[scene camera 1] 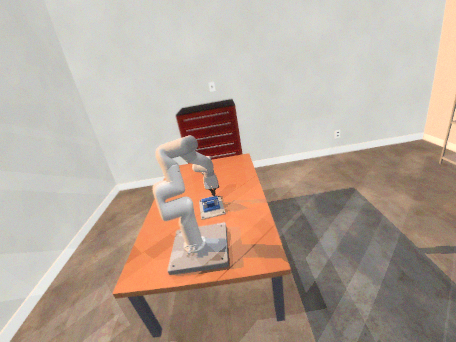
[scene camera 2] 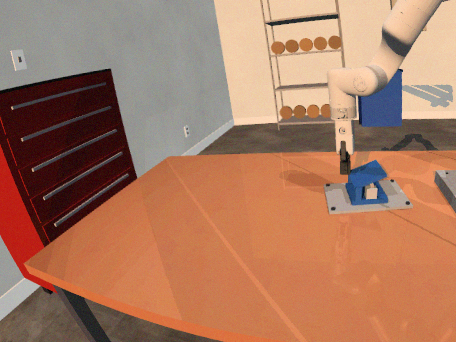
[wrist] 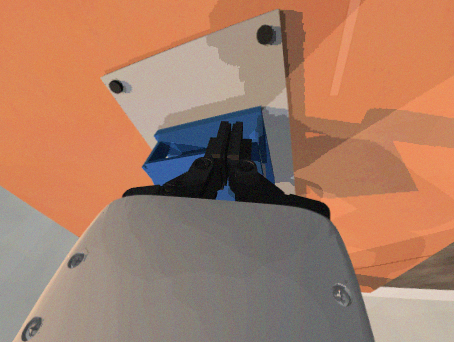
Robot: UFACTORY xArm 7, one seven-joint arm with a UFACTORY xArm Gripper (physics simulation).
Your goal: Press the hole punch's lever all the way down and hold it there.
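Places are measured from the arm's base along level axes (x ahead, y left, z up), in metres.
Pixels of known places: gripper, fingertip midpoint: (scene camera 1: 214,195) (scene camera 2: 345,173) (wrist: 232,137); arm's base, origin of the base link: (scene camera 1: 195,244).
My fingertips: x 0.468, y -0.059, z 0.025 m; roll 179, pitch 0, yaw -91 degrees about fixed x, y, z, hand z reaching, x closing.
Observation:
Ahead of a thing's pixels: the offset from my fingertips to its top centre. "*": to the spot under its first point. Level surfaces: height alone.
The blue hole punch {* dz -0.041, dx -0.045, dy +0.022 m} (scene camera 1: 211,203) (scene camera 2: 357,194) (wrist: 205,124) stands on a light grey plate {dz -0.049, dx -0.064, dy +0.023 m} (scene camera 1: 214,215) (scene camera 2: 340,204) (wrist: 190,75). Its blue lever {dz +0.032, dx -0.064, dy +0.023 m} (scene camera 2: 368,171) (wrist: 170,172) is tilted; in scene camera 2 its left end is lower and its right end is raised. My gripper (scene camera 1: 214,194) (scene camera 2: 345,173) (wrist: 232,137) is shut and empty. In scene camera 2 its fingertips are close beside the lever's lower left end; whether they touch it cannot be told. In the wrist view the fingers and gripper body hide part of the lever and punch.
The robot's grey base (scene camera 1: 215,256) (scene camera 2: 448,183) stands on the orange table {dz -0.061 m} (scene camera 1: 250,260) (scene camera 2: 210,270) (wrist: 65,140). A red drawer cabinet (scene camera 1: 212,131) (scene camera 2: 75,129) is beyond the table. A shelf rack (scene camera 2: 274,75) and a blue box (scene camera 2: 382,102) are in the background.

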